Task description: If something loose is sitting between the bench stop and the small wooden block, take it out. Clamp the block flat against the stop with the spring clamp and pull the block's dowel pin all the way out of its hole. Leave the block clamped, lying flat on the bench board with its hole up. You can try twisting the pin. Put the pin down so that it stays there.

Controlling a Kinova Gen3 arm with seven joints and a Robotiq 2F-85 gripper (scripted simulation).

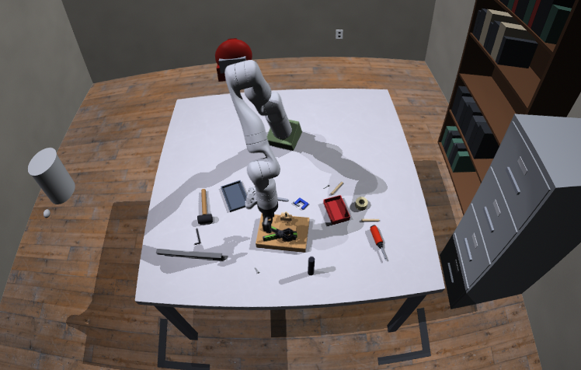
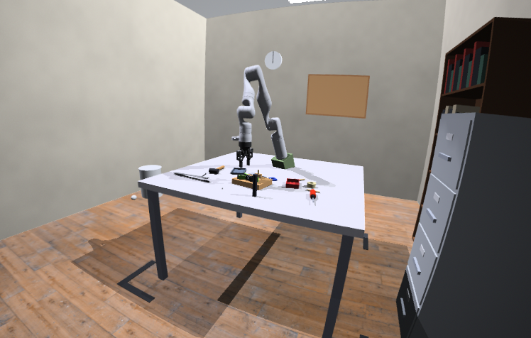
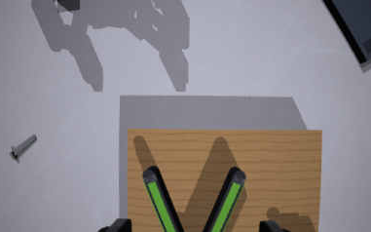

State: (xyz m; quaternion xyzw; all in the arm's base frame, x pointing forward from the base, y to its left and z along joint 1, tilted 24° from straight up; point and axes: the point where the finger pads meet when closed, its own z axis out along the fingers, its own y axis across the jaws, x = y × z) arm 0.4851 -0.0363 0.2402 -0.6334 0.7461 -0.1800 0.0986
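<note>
Right now the wooden bench board is 10 cm below my hand, 5 cm to the left of it and 2 cm behind it. From my hand the other things lie so: round dowel pin: 7 cm behind, 6 cm to the left, 6 cm below; then grey t-shaped tool: 21 cm behind, 12 cm below; then wooden block: 8 cm below, 7 cm behind, 6 cm to the left.
</note>
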